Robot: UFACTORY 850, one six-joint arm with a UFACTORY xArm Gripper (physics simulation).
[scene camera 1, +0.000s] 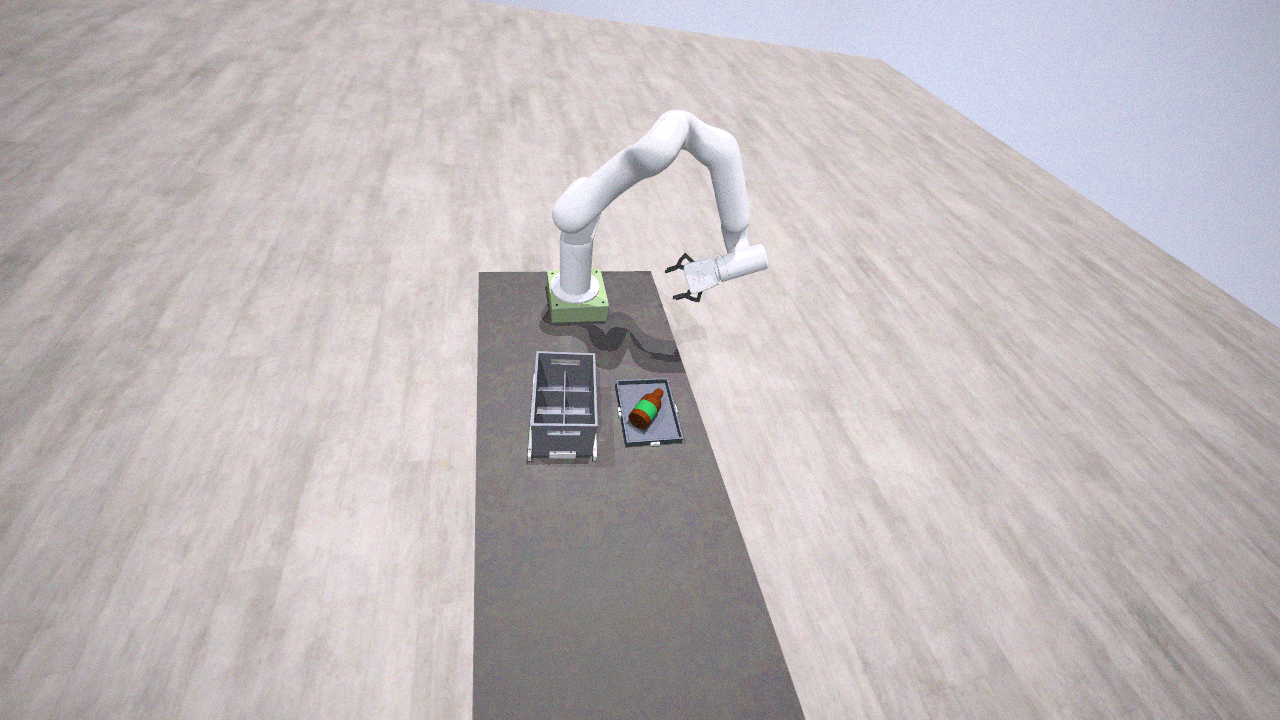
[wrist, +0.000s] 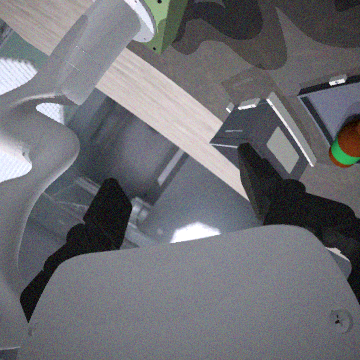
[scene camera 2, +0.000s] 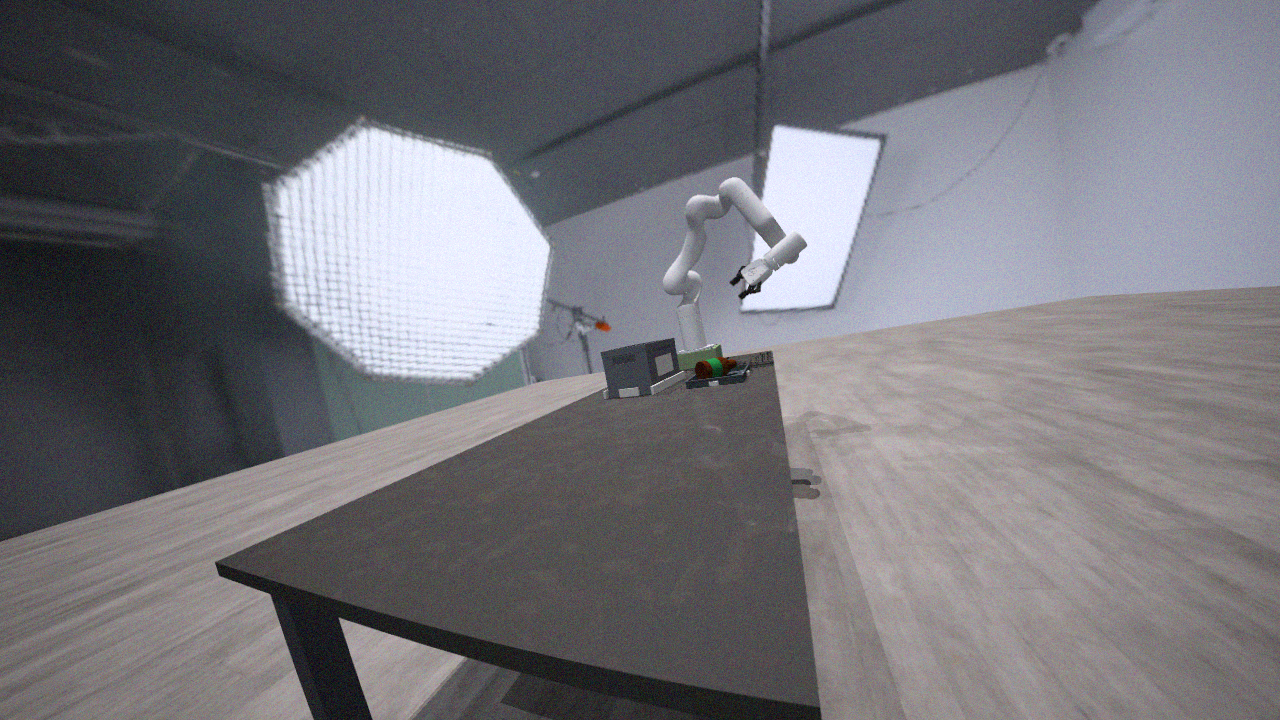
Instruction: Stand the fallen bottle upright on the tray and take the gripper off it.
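Note:
A brown bottle point(scene camera 1: 645, 409) point(scene camera 2: 714, 368) point(wrist: 346, 146) with a green label lies on its side in the shallow grey tray point(scene camera 1: 653, 440) point(scene camera 2: 718, 381) point(wrist: 316, 118). In scene camera 1 its neck points to the back right. In the wrist view the bottle and the tray are partly cut off at the right edge. My gripper point(scene camera 1: 669, 283) point(scene camera 2: 737, 288) point(wrist: 177, 178) is open and empty, high above the table and well away from the bottle, off the right side of the table in scene camera 1.
A grey crate point(scene camera 1: 563, 441) point(scene camera 2: 639, 369) point(wrist: 250, 124) with compartments stands left of the tray in scene camera 1. The arm's green base block point(scene camera 1: 577, 315) point(scene camera 2: 701, 358) point(wrist: 167, 25) stands at the back of the dark table point(scene camera 1: 608, 555) point(scene camera 2: 572, 537).

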